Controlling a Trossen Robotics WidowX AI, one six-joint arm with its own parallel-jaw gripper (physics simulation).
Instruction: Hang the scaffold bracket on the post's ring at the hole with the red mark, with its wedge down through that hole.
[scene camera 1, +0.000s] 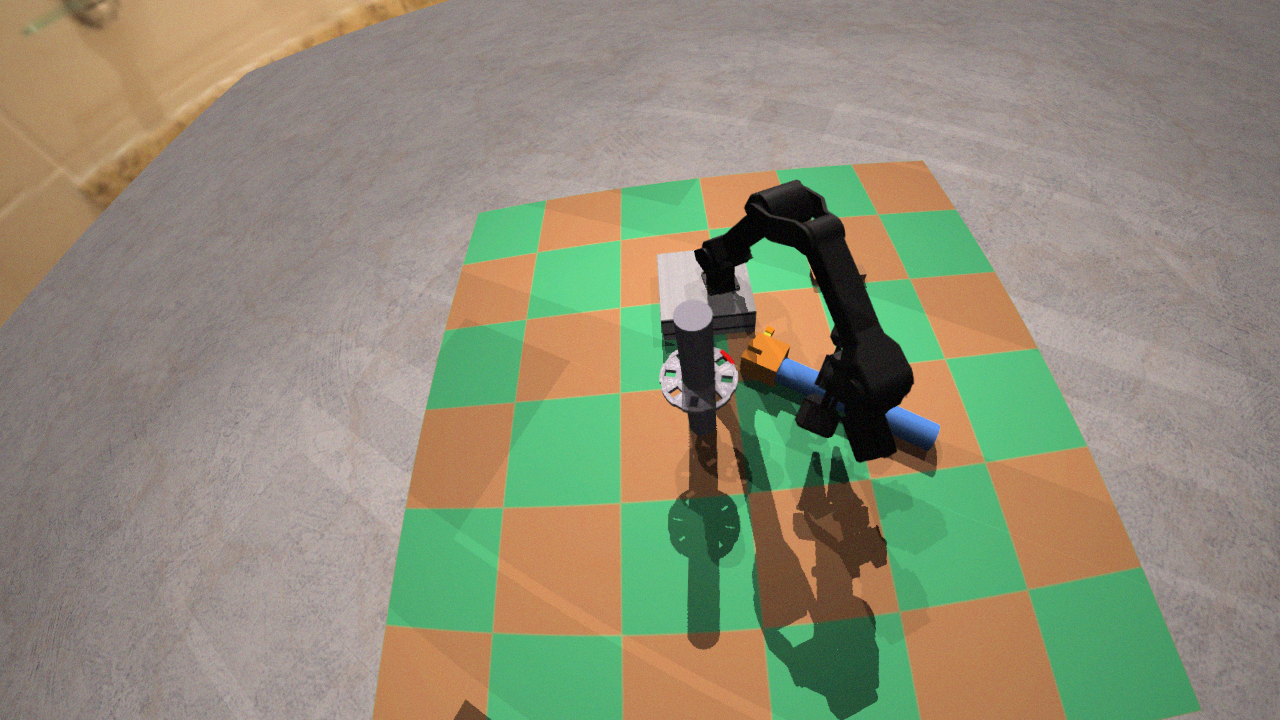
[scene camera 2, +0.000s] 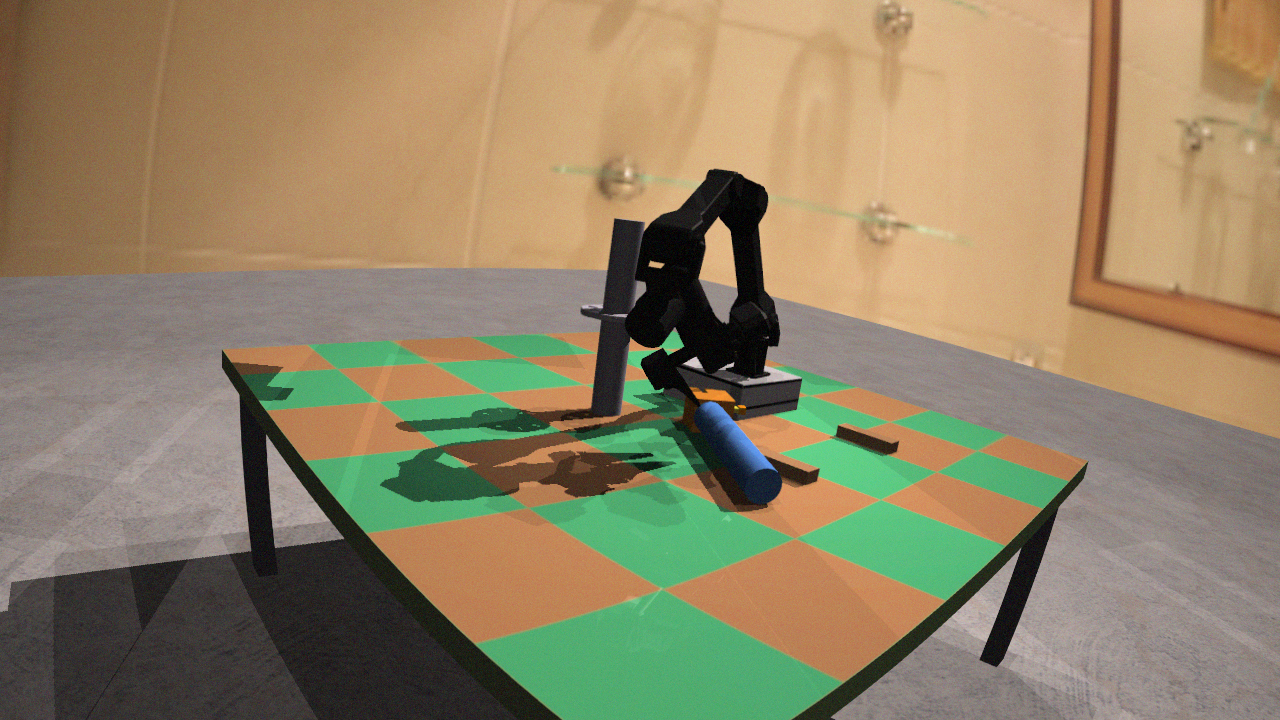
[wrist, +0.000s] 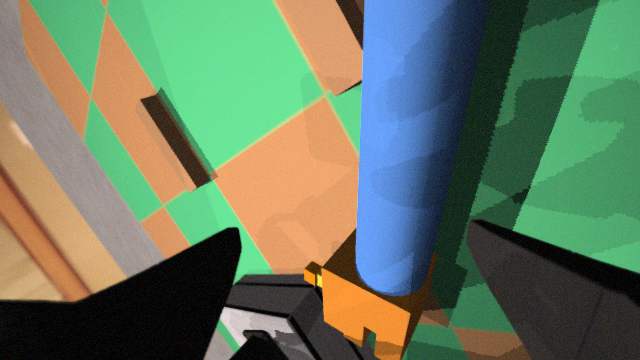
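The scaffold bracket is a blue tube (scene camera 1: 912, 423) (scene camera 2: 737, 449) (wrist: 404, 143) with an orange head (scene camera 1: 765, 355) (scene camera 2: 709, 397) (wrist: 361, 311). It lies low on the chequered mat, with its head pointing at the post. The dark grey post (scene camera 1: 695, 357) (scene camera 2: 617, 300) stands upright and carries a light ring (scene camera 1: 675, 386) (scene camera 2: 595, 312) with holes. The ring's red mark (scene camera 1: 726, 356) faces the orange head, which sits beside the ring and below it. My gripper (scene camera 1: 845, 422) (wrist: 353, 234) is open, with a finger on each side of the tube, not gripping it.
The arm's grey base block (scene camera 1: 680, 282) (scene camera 2: 773, 389) stands just behind the post. Two dark brown bars (scene camera 2: 867, 437) (scene camera 2: 796, 469) lie on the mat by the tube's far end, and one shows in the wrist view (wrist: 176, 139).
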